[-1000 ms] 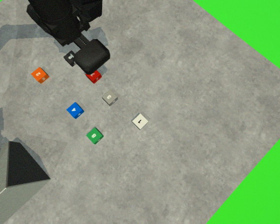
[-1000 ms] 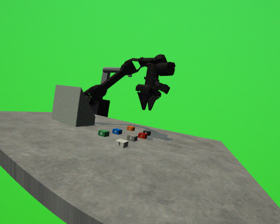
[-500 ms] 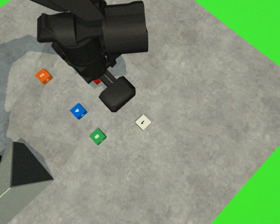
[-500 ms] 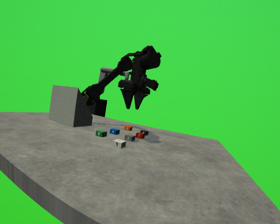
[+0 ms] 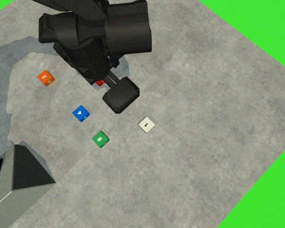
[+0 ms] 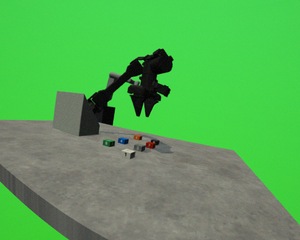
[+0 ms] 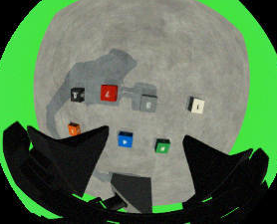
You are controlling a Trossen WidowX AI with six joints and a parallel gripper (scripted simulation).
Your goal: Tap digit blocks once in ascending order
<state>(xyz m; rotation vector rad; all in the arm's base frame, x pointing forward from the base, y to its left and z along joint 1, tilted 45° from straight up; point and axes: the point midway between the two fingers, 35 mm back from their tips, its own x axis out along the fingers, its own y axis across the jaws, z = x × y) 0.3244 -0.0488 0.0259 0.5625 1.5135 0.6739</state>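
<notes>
My gripper tip is 30 mm short of the white 1 block, 120 mm to the left of it and 120 mm above it. Round my gripper tip: red 7 block (20 mm ahead, 80 mm to the left, 120 mm below); then grey block (10 mm ahead, 120 mm below); then blue 4 block (90 mm behind, 30 mm to the left, 120 mm below).
</notes>
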